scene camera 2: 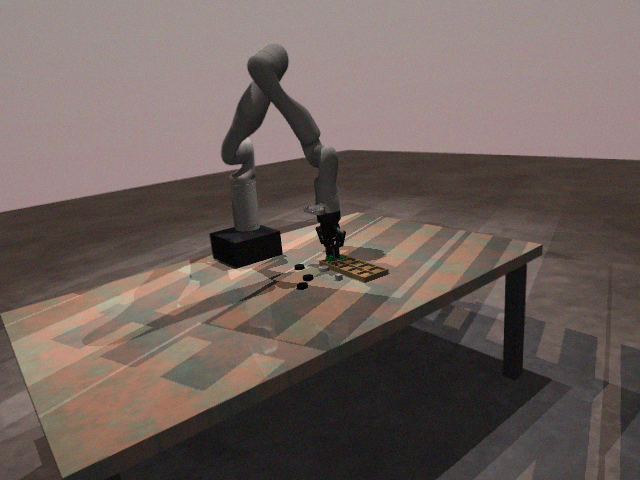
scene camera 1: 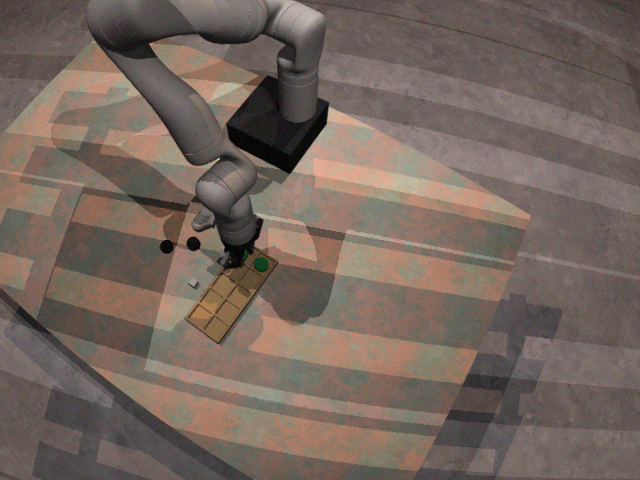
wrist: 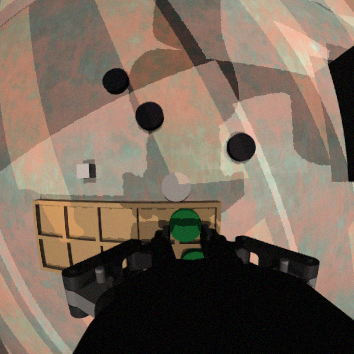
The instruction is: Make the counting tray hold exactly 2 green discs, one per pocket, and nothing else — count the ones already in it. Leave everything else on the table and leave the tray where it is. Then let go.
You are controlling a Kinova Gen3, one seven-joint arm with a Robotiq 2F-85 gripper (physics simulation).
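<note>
The counting tray (scene camera 1: 225,310) (scene camera 2: 366,279) (wrist: 118,223) lies on the table, with two rows of pockets. One green disc (scene camera 1: 261,264) (wrist: 193,255) sits in an end pocket, partly hidden in the wrist view. My gripper (scene camera 1: 238,259) (scene camera 2: 333,254) (wrist: 184,233) is shut on a second green disc, which shows level between the fingertips in the wrist view. It is low over the end pocket beside the first disc, in the other row. The fingers hide part of that pocket; whether the held disc touches the pocket floor I cannot tell.
A white disc (scene camera 2: 323,268) (wrist: 176,187) lies close outside the tray's long edge. Three black discs (wrist: 115,81) (wrist: 149,116) (wrist: 241,147) lie farther from that edge. A small white cube (scene camera 1: 193,282) (scene camera 2: 338,277) (wrist: 83,171) lies on the same side.
</note>
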